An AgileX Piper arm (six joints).
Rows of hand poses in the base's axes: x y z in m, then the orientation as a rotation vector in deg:
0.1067, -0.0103, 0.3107, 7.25, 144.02, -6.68
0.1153, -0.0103, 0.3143, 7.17, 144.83, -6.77
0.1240, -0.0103, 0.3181, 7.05, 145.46, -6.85
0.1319, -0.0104, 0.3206, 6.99, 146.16, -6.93
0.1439, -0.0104, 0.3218, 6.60, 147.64, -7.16
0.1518, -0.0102, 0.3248, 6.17, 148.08, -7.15
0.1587, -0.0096, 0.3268, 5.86, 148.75, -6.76
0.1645, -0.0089, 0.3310, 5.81, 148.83, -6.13
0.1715, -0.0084, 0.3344, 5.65, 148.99, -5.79
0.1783, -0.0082, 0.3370, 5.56, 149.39, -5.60
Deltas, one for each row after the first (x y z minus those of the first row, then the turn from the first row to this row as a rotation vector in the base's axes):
0.0086, 0.0000, 0.0036, -0.02, 0.81, 0.04
0.0173, 0.0000, 0.0074, -0.06, 1.45, 0.10
0.0252, -0.0001, 0.0099, -0.08, 2.15, 0.13
0.0372, -0.0001, 0.0111, -0.23, 3.64, 0.35
0.0451, 0.0001, 0.0141, -0.29, 4.08, 0.66
0.0520, 0.0007, 0.0161, -0.04, 4.72, 0.96
0.0578, 0.0014, 0.0203, 0.40, 4.75, 1.14
0.0648, 0.0019, 0.0237, 0.61, 4.89, 1.33
0.0716, 0.0021, 0.0263, 0.75, 5.28, 1.43

